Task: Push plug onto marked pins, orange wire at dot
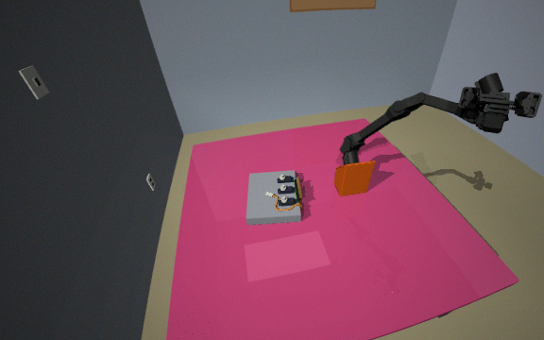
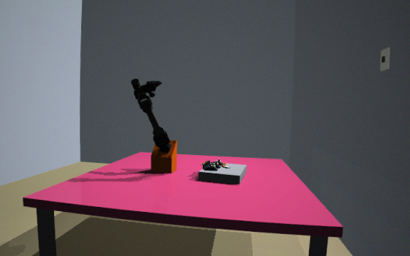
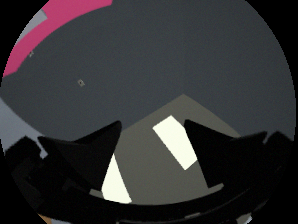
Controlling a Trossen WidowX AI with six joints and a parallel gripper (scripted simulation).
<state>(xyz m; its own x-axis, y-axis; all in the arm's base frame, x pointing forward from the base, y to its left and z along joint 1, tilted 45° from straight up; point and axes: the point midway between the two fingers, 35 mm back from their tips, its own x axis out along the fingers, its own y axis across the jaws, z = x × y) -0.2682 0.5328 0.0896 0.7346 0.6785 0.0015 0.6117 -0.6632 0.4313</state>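
The grey printed holder is 640 mm ahead of my gripper tip, 300 mm to the right of it and 600 mm below it. From my gripper tip the other things lie so: blue band: 480 mm ahead, 350 mm to the right, 550 mm below.
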